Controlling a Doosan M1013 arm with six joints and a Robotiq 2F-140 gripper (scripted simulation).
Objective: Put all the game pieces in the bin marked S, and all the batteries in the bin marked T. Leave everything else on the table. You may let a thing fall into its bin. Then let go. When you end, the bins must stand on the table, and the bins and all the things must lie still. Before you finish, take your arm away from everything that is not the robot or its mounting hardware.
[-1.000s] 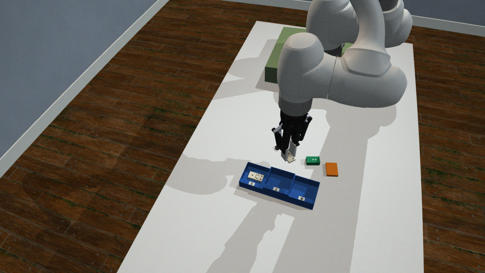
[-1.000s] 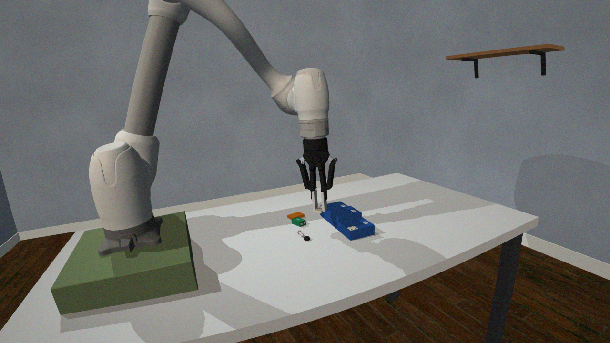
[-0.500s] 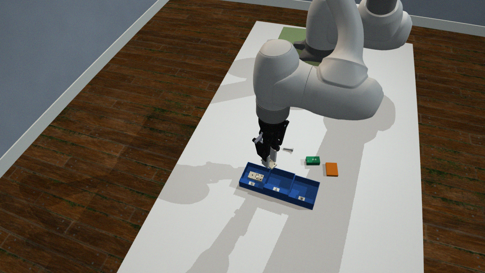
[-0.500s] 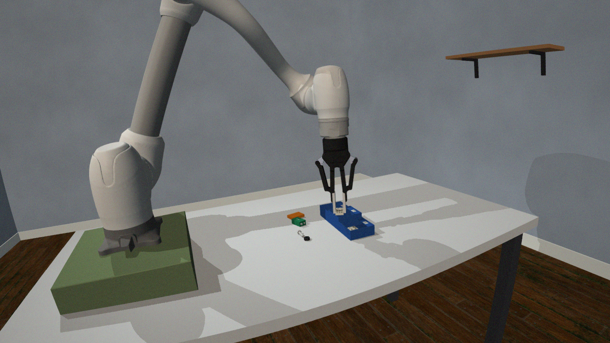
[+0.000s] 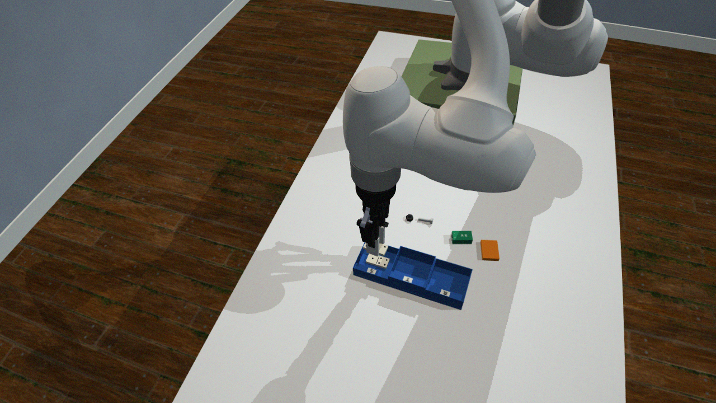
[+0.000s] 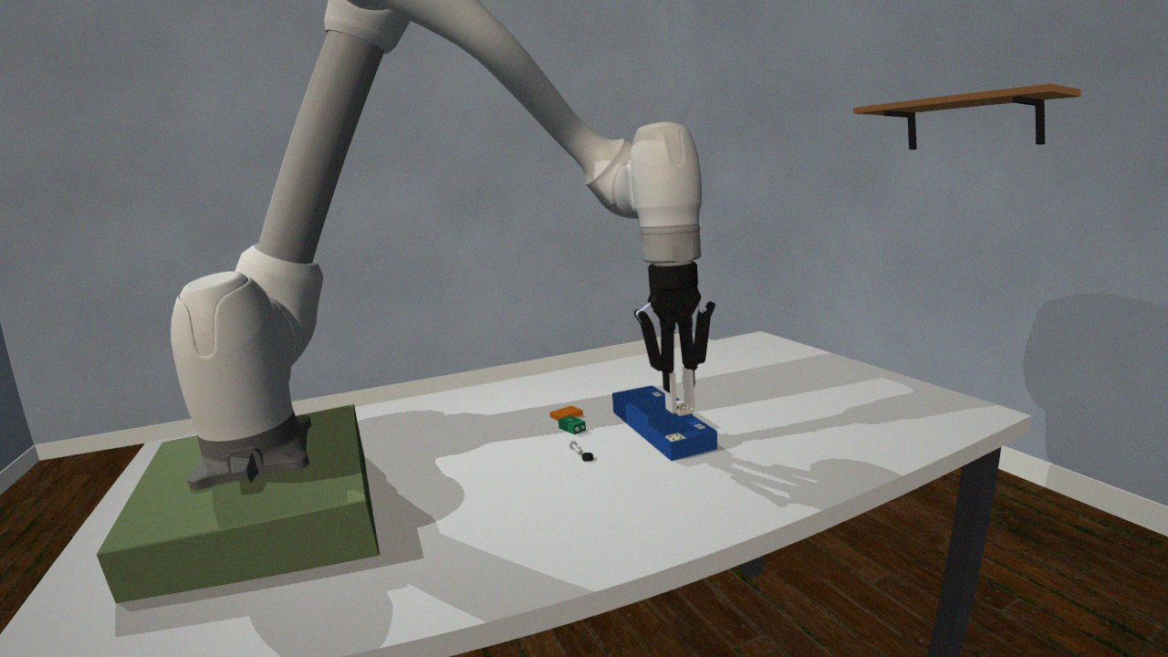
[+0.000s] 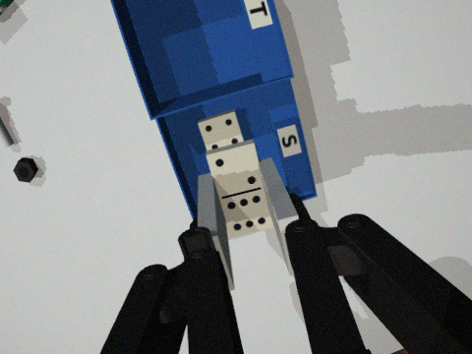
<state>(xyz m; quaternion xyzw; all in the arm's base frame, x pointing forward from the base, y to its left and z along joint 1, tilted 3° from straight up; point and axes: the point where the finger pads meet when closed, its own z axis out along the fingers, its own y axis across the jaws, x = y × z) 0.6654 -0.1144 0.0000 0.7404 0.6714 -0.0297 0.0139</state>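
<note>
My gripper is now 17 cm to the right of the green 9 V battery, 12 cm past it and 9 cm above it. From my hand the other things lie so: blue three-compartment bin (9 cm to the left, 8 cm below, 1 cm ahead); then cream domino (3 cm below); then black nut (15 cm behind, 10 cm below, 4 cm to the left).
</note>
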